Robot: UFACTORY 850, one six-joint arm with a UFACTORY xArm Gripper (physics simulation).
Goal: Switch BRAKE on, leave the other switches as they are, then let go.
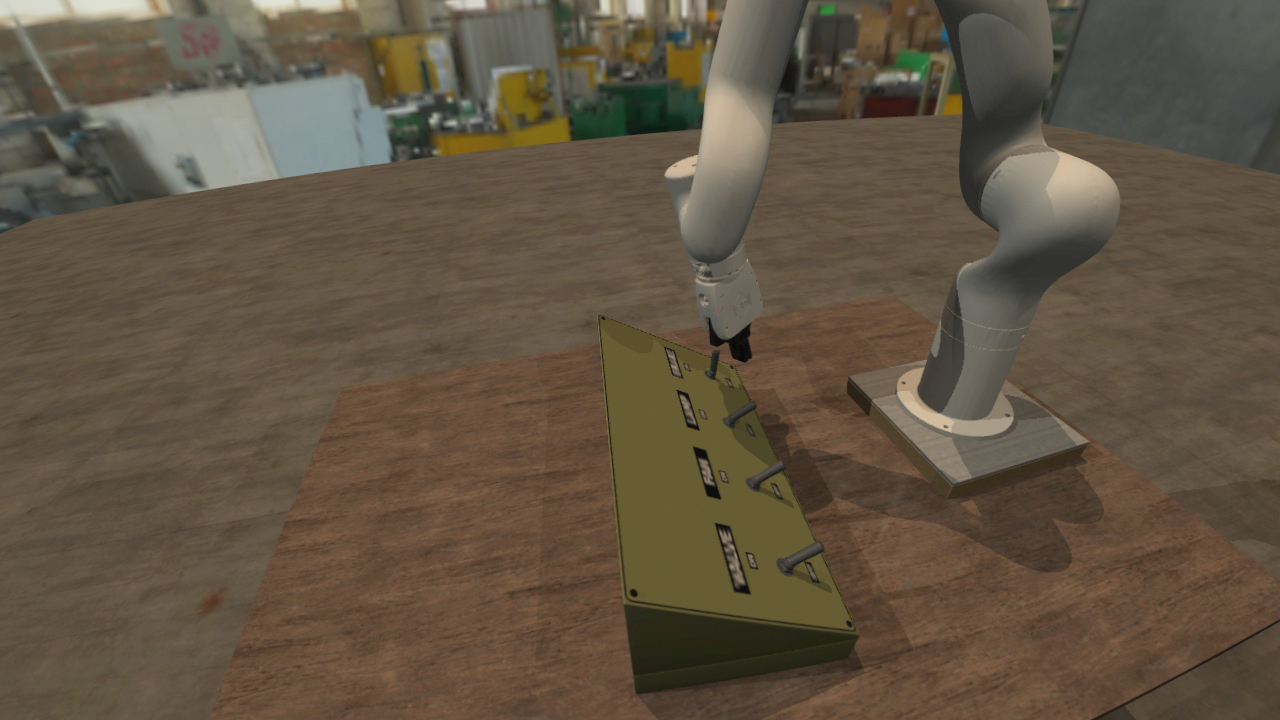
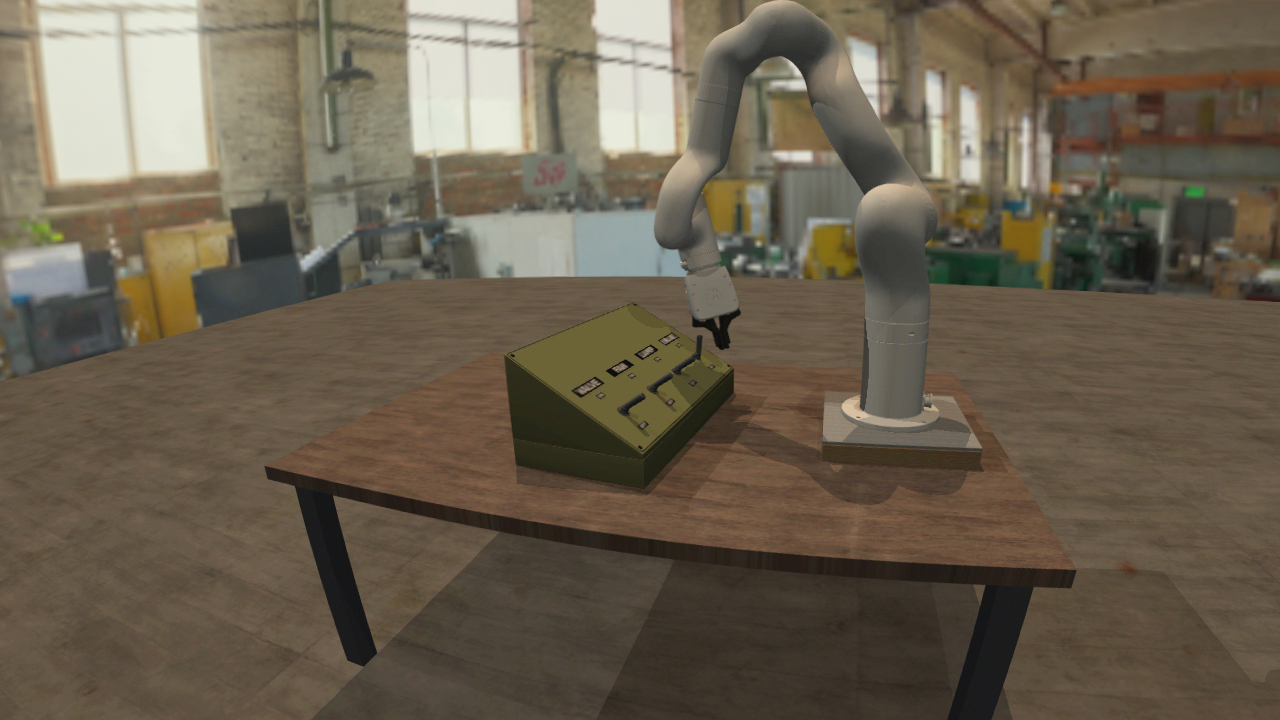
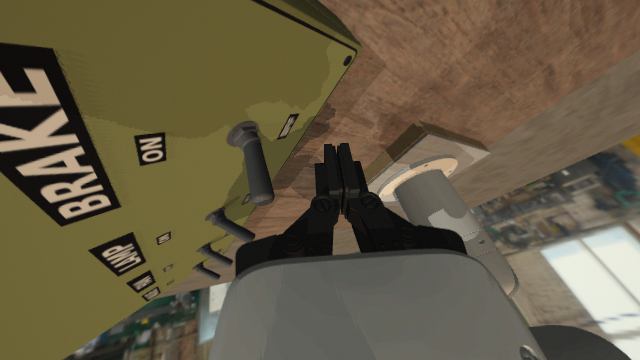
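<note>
The BRAKE lever [image 1: 713,364] [image 2: 699,347] [image 3: 258,172] stands about upright, tipped farther toward its ON mark [image 3: 150,149] than the other levers. The LAMP lever [image 1: 739,414] [image 2: 687,366] [image 3: 235,227], FAN lever [image 1: 766,475] [image 2: 662,383] [image 3: 217,255] and VALVE lever [image 1: 801,557] [image 2: 631,404] [image 3: 208,271] lean toward the panel's low edge. My gripper [image 1: 742,354] [image 2: 723,345] [image 3: 334,158] is shut and empty. Its tips are beside the BRAKE lever on the robot base's side, apart from it.
The olive sloped panel [image 1: 653,501] [image 2: 572,349] [image 3: 150,75] sits on the brown table [image 1: 429,501] [image 2: 402,429] [image 3: 480,45]. The arm's mounting plate [image 1: 975,456] [image 2: 948,436] [image 3: 450,145] stands beyond the panel's low edge.
</note>
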